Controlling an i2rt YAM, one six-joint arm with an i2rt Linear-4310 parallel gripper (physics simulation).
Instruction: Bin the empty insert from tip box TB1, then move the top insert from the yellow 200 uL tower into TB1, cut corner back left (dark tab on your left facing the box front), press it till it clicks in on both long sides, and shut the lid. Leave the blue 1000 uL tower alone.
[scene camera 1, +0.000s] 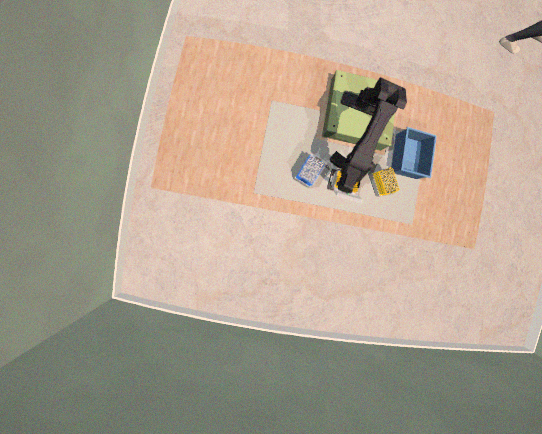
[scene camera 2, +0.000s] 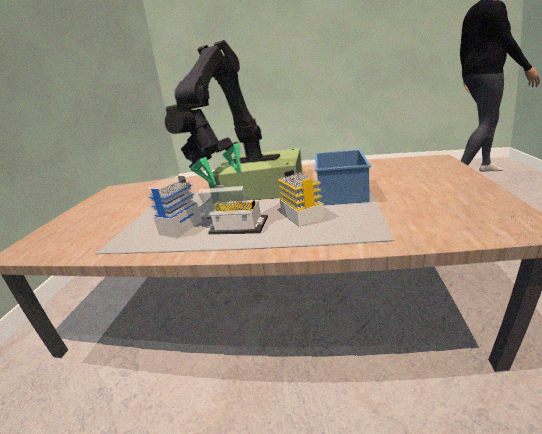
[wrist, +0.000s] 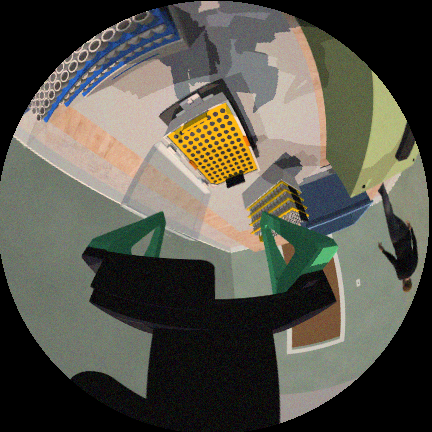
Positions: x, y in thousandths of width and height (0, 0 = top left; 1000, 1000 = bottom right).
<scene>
My gripper (scene camera 2: 420, 411) is open and holds nothing. Also in view: a yellow insert (wrist: 494, 328). I also see a lid (wrist: 376, 422) and a blue bin (wrist: 765, 483).
My gripper is seen too in the wrist view (wrist: 492, 501).
</scene>
